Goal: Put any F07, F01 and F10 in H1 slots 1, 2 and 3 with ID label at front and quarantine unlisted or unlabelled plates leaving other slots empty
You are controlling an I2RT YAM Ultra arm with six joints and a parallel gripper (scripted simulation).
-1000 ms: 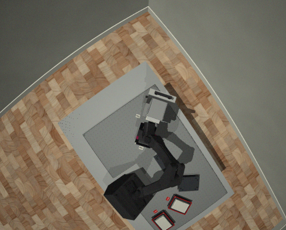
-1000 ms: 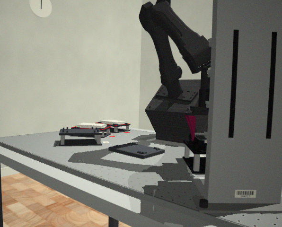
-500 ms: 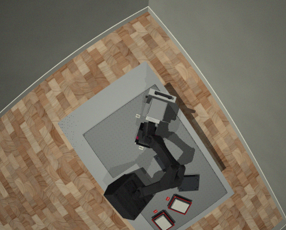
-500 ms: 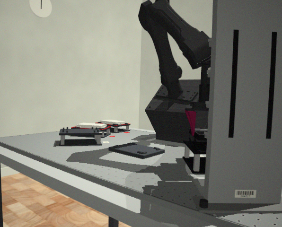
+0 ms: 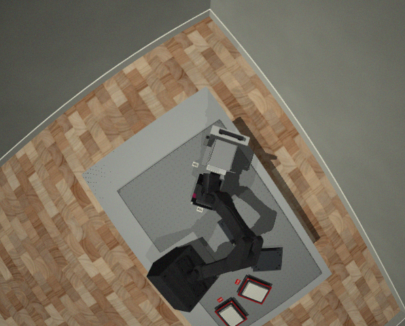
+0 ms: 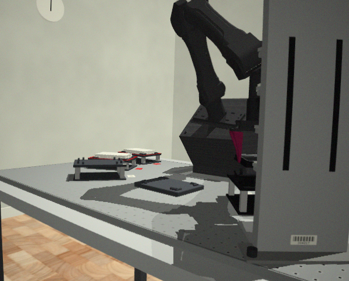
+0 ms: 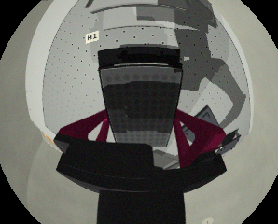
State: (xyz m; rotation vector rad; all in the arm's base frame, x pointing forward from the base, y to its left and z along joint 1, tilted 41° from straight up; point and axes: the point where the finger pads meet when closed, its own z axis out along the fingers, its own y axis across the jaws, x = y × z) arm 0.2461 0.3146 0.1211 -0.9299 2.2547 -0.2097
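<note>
My gripper is now 350 mm to the left of the N6 deck label, 110 mm above it and 80 mm short of it. The rest, counted from my hand: dark 96-well plate (right at my hand); H1 deck label (160 mm to the left, 110 mm below); grey hotel back wall (190 mm to the left, 170 mm ahead, 90 mm above).
</note>
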